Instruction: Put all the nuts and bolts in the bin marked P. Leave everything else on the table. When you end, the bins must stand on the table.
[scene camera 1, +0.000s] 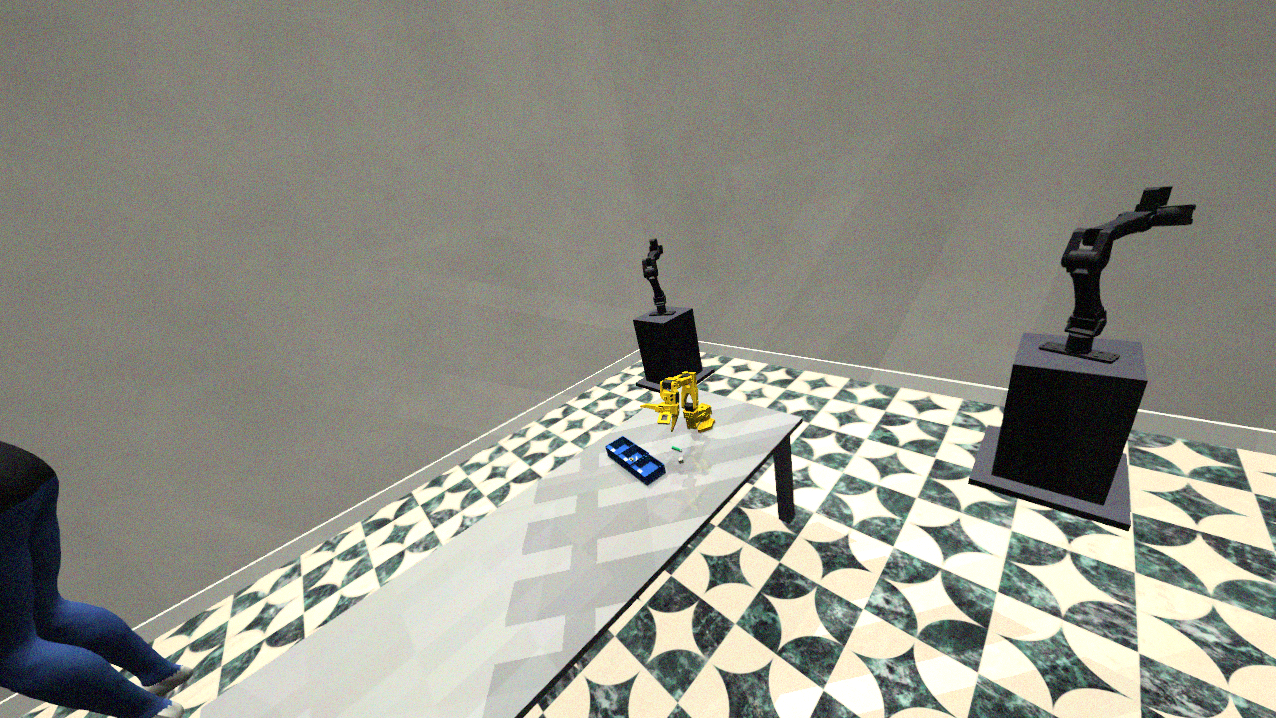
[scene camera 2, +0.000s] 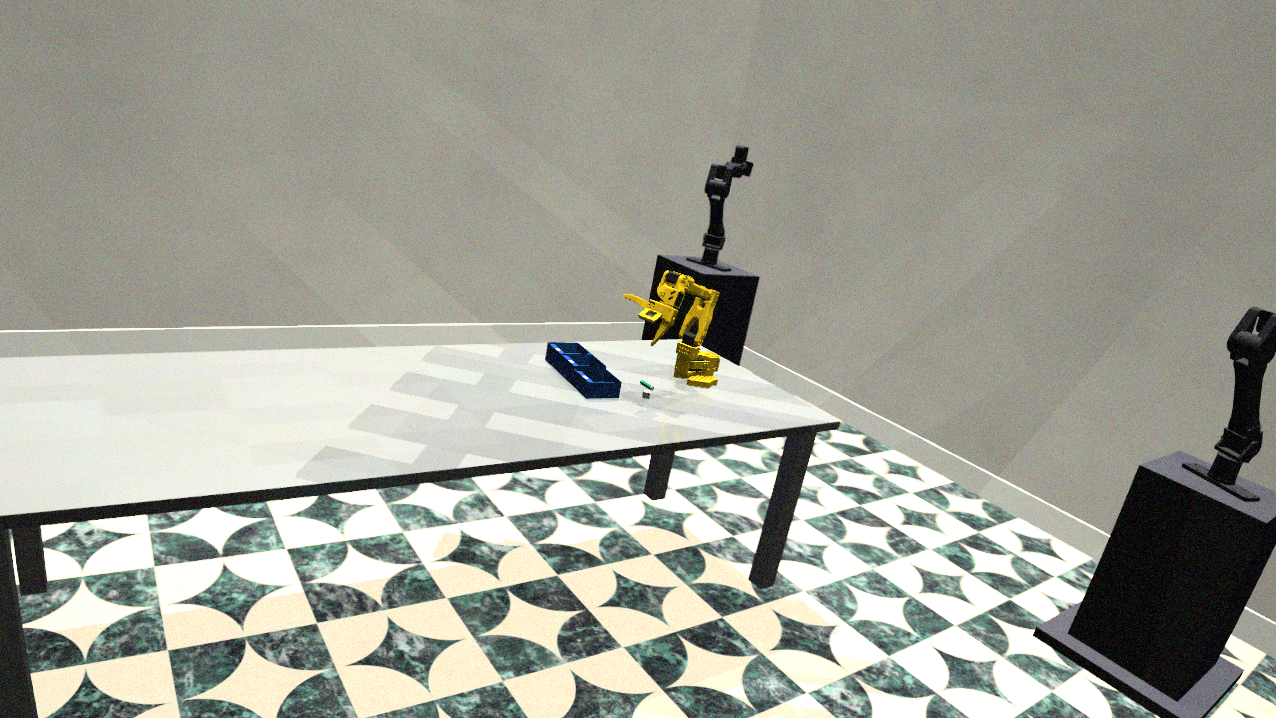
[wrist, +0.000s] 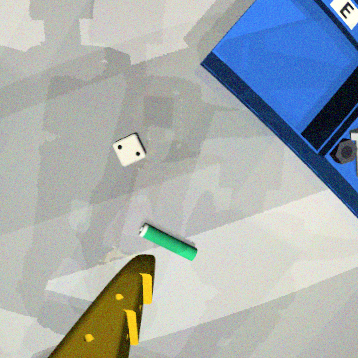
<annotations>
blue bin row: scene camera 1; scene camera 2; wrist 287, 70
same spot on blue bin row: (scene camera 2: 587, 374) = (scene camera 1: 639, 464)
</annotations>
